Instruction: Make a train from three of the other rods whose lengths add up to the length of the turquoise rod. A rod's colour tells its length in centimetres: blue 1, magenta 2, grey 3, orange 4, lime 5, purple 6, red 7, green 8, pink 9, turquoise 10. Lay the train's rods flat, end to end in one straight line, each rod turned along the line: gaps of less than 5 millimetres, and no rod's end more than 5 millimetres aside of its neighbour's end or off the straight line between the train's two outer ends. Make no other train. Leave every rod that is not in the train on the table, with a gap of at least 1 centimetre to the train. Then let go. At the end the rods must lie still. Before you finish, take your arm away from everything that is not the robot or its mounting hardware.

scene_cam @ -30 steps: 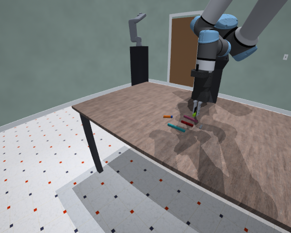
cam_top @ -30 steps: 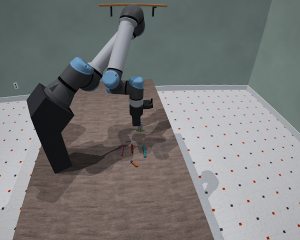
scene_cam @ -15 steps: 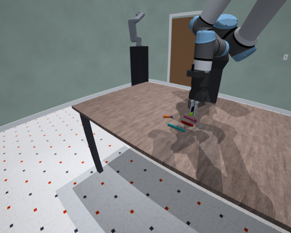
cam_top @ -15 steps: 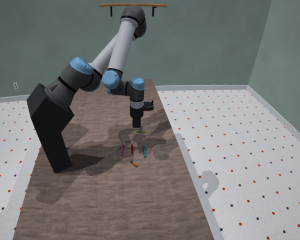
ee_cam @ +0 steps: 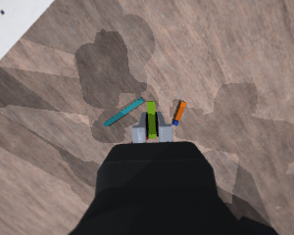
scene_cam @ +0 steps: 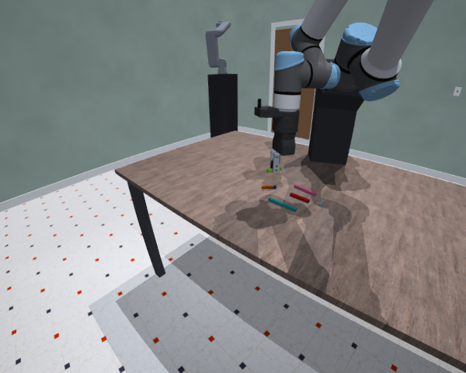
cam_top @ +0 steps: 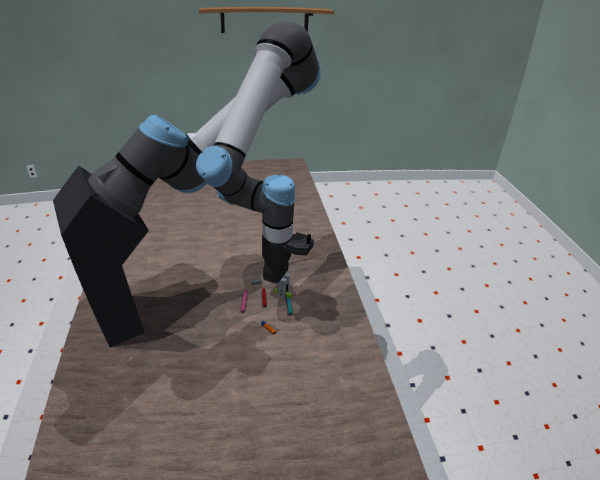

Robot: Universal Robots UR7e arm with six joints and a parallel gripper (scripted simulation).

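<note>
Right now the orange rod is 50 mm behind my hand, 40 mm to the right of it and 110 mm below it. The rest, counted from my hand: lime rod: 10 mm below; then blue rod: 60 mm behind, 20 mm to the right, 110 mm below; then turquoise rod: 30 mm ahead, 50 mm to the left, 110 mm below.
</note>
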